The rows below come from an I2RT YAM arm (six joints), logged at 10 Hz.
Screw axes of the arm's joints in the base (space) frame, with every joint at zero. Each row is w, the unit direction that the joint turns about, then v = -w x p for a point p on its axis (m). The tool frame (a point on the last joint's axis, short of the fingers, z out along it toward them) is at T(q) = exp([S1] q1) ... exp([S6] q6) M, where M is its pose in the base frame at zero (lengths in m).
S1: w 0 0 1 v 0 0 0
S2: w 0 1 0 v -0.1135 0 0.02
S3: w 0 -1 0 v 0.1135 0 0.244
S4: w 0 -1 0 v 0.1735 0 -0.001
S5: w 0 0 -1 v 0 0.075 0
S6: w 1 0 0 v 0 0.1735 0
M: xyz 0.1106 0 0.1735 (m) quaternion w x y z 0.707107 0 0.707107 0
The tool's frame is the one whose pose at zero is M.
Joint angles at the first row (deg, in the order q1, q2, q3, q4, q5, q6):
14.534, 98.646, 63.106, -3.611, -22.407, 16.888
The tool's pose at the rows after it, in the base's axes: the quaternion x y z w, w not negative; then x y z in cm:
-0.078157 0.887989 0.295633 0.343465 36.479 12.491 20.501
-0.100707 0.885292 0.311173 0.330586 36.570 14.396 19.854
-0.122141 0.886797 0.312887 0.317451 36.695 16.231 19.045
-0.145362 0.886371 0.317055 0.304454 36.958 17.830 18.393
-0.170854 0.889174 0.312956 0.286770 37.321 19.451 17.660
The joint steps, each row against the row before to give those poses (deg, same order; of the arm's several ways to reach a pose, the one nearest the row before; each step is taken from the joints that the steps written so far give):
2.301, 2.569, 1.214, 0.704, -0.588, 0.772
2.527, 2.175, 1.162, 0.709, -1.168, 0.095
2.431, 2.515, 1.644, -0.296, 0.170, -0.653
1.893, 2.579, 2.201, -0.781, -0.588, -1.074
1.819, 3.052, 3.194, -2.444, -0.077, -1.863

